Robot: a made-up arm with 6 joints.
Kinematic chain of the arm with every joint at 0, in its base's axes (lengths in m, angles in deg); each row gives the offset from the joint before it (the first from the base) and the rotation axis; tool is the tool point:
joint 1: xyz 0 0 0.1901 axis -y
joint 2: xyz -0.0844 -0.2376 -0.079 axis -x
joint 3: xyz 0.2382 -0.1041 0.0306 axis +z
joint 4: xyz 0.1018 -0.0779 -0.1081 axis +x
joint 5: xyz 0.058 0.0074 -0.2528 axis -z
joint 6: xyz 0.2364 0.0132 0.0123 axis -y
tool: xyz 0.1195 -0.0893 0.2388
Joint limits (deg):
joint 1: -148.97..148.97
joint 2: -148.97..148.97
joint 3: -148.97..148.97
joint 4: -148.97..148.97
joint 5: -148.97..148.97
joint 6: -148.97..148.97
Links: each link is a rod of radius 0.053 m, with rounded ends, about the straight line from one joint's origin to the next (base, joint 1, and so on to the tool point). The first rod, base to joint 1, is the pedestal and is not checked.
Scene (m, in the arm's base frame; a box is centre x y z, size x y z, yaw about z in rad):
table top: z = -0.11
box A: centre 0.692 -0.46 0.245 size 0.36 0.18 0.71 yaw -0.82
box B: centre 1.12 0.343 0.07 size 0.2 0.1 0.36 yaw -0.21
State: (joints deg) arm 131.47 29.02 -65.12 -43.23 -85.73 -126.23
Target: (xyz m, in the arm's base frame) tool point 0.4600 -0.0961 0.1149
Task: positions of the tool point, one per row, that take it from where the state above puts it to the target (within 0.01 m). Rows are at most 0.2 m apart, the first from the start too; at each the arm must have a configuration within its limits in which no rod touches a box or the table.
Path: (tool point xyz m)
1: 0.3445 -0.8414 0.6059
2: 0.4047 -0.7267 0.6333
3: 0.4217 -0.5813 0.6798
4: 0.3784 -0.4244 0.7320
5: 0.2711 -0.2809 0.7711
6: 0.3747 -0.1949 0.6912
7: 0.4525 -0.1275 0.5705
8: 0.4948 -0.0866 0.4226
9: 0.4972 -0.0762 0.2646
10: 0.4600 -0.0961 0.1149

